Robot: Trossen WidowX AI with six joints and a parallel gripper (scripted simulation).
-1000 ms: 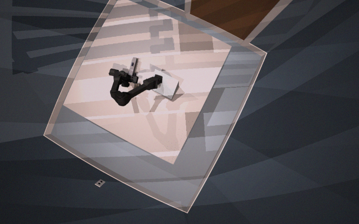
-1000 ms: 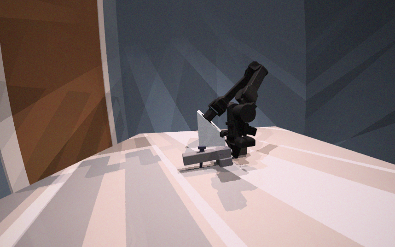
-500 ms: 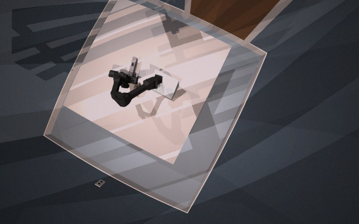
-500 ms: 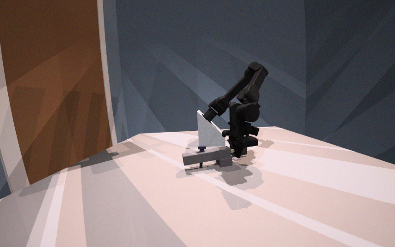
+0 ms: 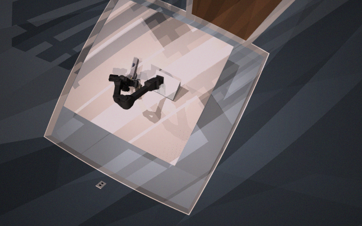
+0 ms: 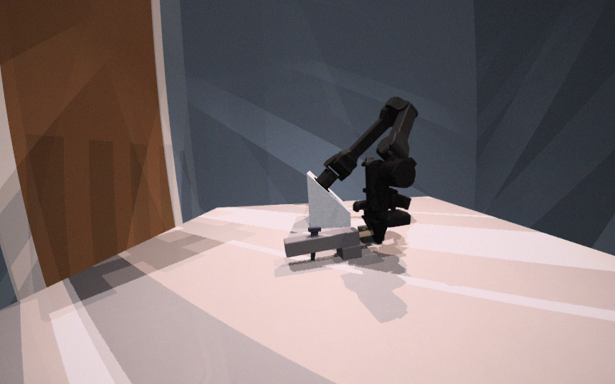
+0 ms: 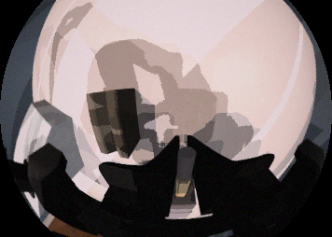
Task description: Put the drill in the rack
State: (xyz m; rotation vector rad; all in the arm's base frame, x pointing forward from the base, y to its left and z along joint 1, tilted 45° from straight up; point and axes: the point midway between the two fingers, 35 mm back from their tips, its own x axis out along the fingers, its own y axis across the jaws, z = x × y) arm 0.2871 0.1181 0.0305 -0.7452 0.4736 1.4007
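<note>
My gripper tip is now 5 cm to the left of the brass-coloured drill, 3 cm below it and 1 cm short of it. Round my gripper tip: dark blue t-shaped key (17 cm to the right, 3 cm above, 2 cm ahead); then dark block (8 cm behind, 1 cm to the left).
</note>
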